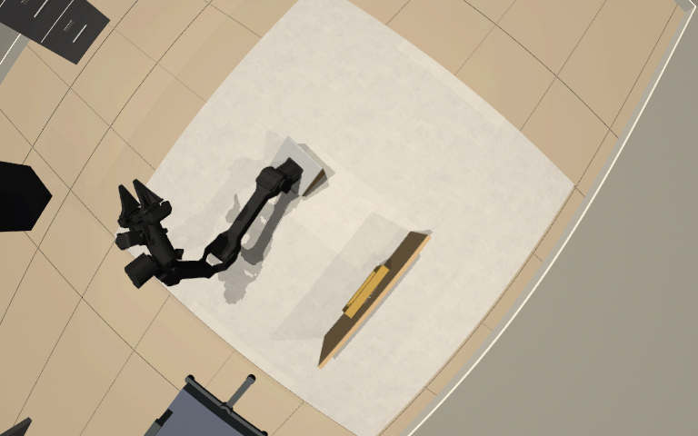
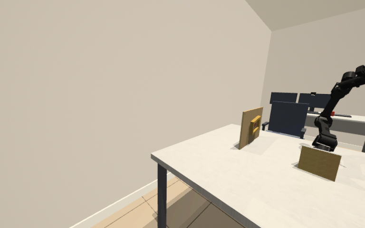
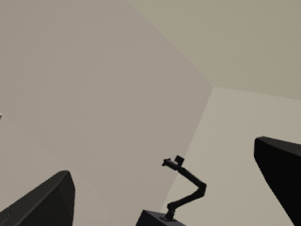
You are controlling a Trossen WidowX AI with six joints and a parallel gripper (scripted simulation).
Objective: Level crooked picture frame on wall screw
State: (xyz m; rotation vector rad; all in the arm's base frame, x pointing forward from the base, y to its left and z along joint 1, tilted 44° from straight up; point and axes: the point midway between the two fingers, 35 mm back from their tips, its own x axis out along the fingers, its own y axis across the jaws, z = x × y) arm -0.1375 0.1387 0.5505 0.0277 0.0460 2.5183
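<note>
My gripper tip is now 61 cm short of the picture frame, 14 cm to the right of it and 43 cm above it. From my gripper tip the other things lie so: wooden wall panel: 62 cm ahead, 14 cm to the left, 44 cm below.
</note>
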